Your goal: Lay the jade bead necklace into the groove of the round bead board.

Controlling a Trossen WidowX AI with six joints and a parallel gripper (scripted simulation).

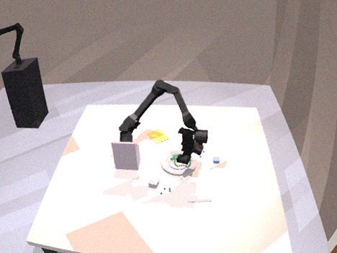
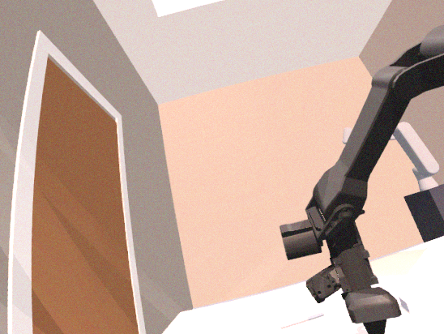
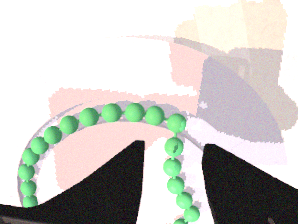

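Now: the round white bead board 5 cm behind my gripper tip, 4 cm to the left of it and 3 cm below it. The rest, counted from my gripper tip: thin rod 25 cm to the right, 7 cm ahead, 4 cm below; blue block 16 cm ahead, 6 cm to the left, 3 cm below; cream block 28 cm to the left, 7 cm ahead, 2 cm below.
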